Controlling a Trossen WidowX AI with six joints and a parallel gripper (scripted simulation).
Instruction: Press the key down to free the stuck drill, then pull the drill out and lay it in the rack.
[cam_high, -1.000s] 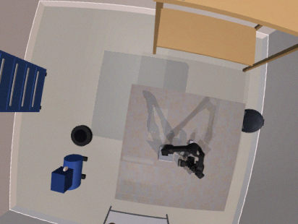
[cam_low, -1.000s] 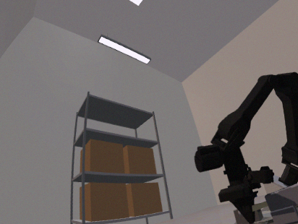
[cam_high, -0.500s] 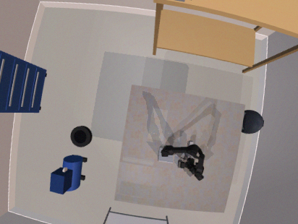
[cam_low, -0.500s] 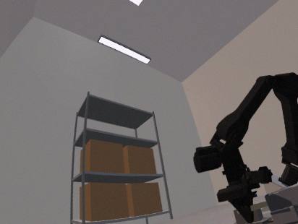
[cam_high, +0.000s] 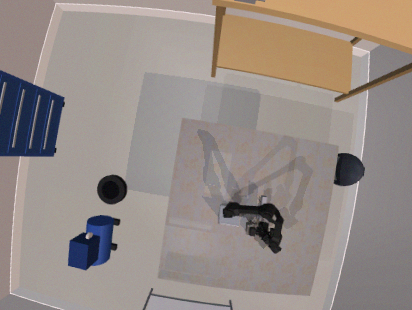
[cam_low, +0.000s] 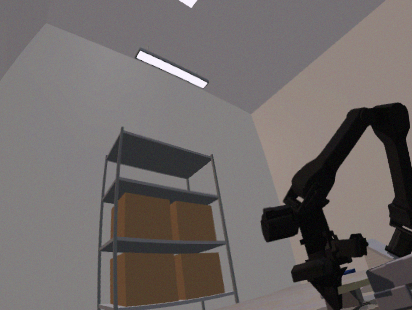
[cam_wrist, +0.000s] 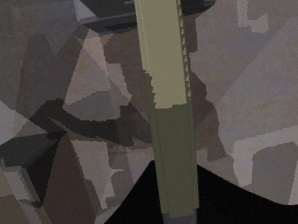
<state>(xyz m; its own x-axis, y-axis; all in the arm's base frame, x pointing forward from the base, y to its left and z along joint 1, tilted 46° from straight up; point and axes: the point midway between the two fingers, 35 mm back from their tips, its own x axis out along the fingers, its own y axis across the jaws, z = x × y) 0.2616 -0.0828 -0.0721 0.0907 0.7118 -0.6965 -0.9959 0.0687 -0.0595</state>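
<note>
The drill lies 4 cm to the left of my gripper tip and 4 cm above it. Also, from my gripper tip: dark grey block 16 cm to the left, 4 cm above; blue-grey key 19 cm to the left, 4 cm above; rack 8 cm behind, 1 cm to the right, 1 cm above.
</note>
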